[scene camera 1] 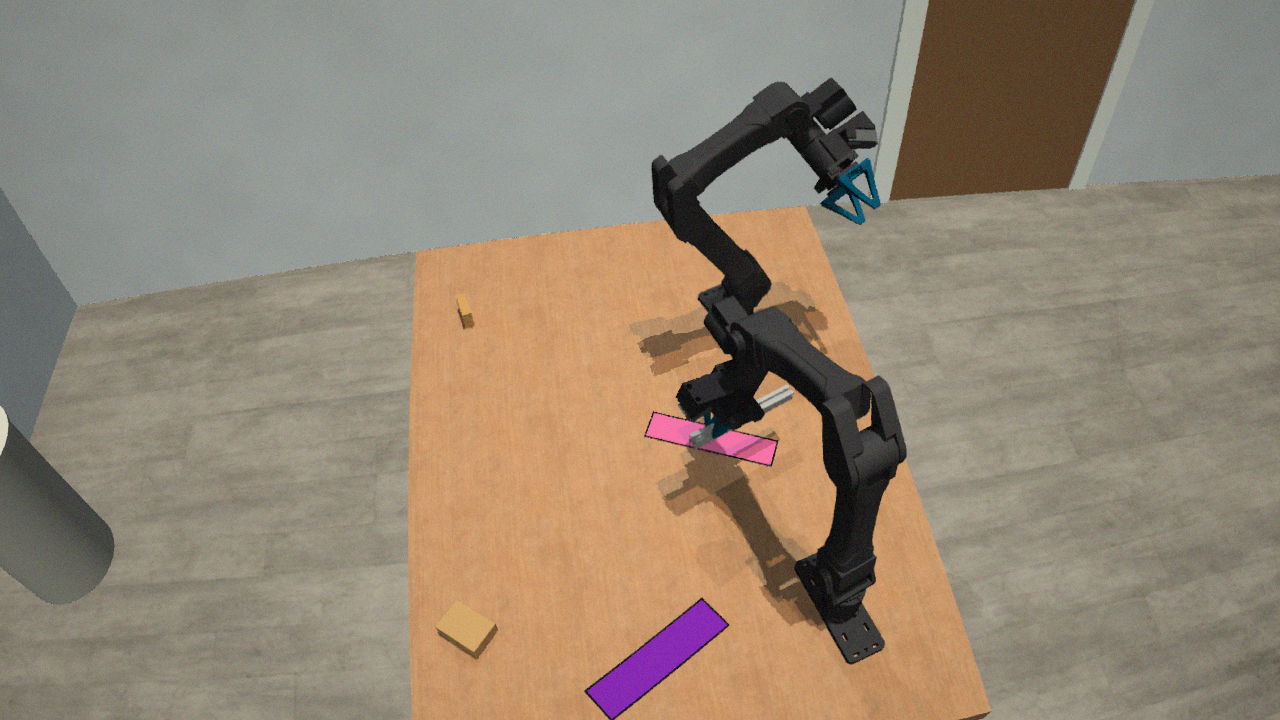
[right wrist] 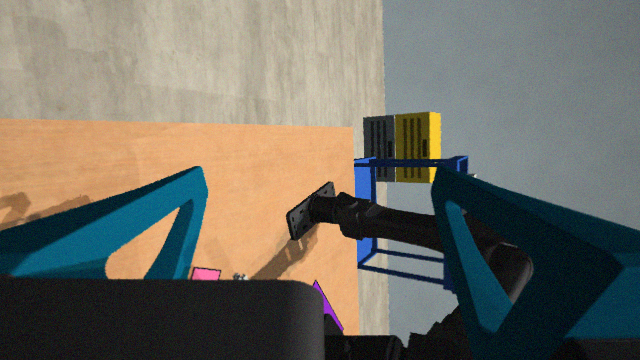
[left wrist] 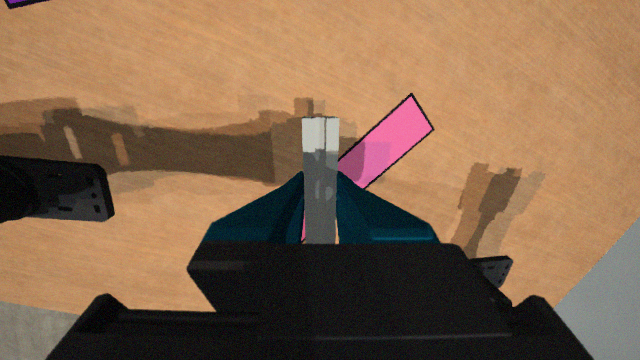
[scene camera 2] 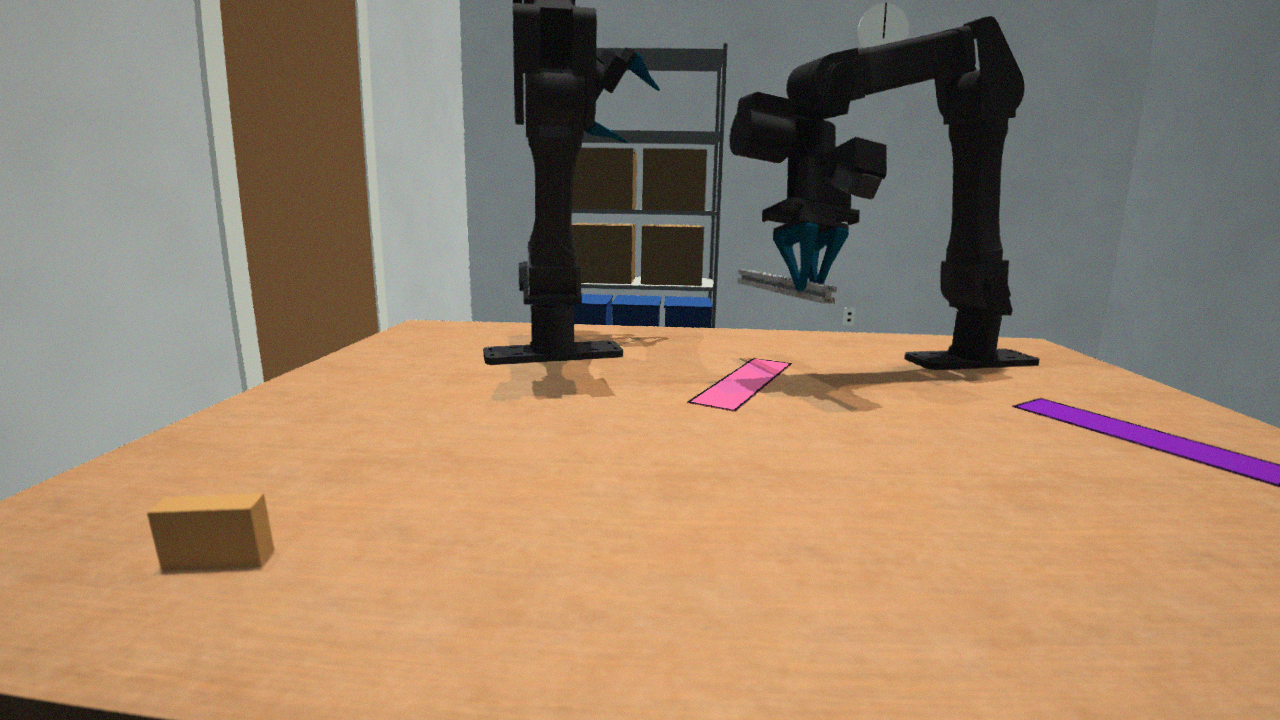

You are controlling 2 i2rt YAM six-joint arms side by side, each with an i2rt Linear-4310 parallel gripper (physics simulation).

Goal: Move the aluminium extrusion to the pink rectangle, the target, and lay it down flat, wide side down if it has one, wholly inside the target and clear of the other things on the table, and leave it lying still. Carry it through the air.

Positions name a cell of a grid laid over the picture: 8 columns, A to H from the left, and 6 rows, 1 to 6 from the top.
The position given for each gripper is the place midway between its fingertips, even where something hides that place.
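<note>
You'd find the left gripper (scene camera 2: F3) (scene camera 1: E4) (left wrist: E3) in these views, and the right gripper (scene camera 1: F2) (scene camera 2: E1) (right wrist: D3) as well. There's an aluminium extrusion (scene camera 2: F3) (scene camera 1: E4) (left wrist: E3). And there's a small tan block (scene camera 2: B5), but it's out of frame in the right wrist view, and it's out of frame in the left wrist view too.
</note>
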